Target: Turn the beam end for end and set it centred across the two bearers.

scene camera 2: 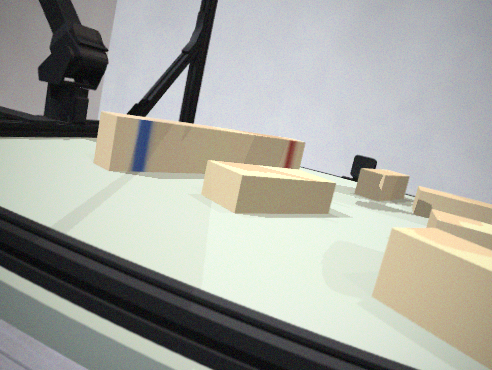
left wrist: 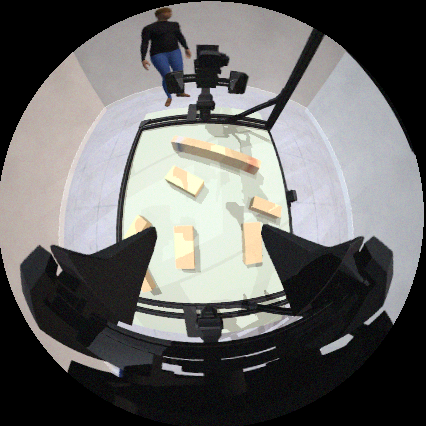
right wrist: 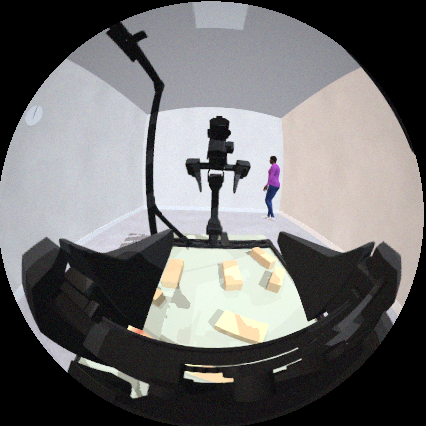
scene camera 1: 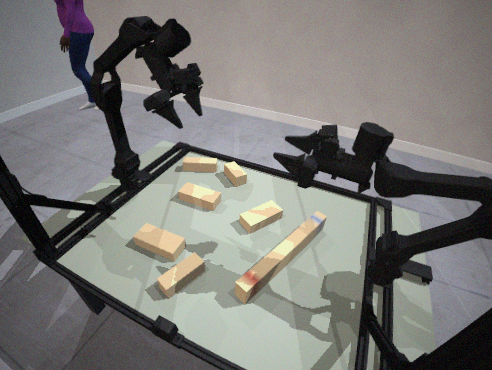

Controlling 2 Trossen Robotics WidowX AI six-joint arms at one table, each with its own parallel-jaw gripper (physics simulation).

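The long wooden beam lies flat on the table, with its red band toward the near end and its blue band at the far right end in scene camera 1. Two similar blocks, a farther one and a nearer one, lie roughly parallel and apart; they look like the bearers, but I cannot be sure. My left gripper is open and empty, high above the table. My right gripper is open and empty, raised beyond the beam.
Other blocks lie around: one beside the beam, one near the front, and two at the back, a longer one and a smaller-looking one. A black frame edges the table.
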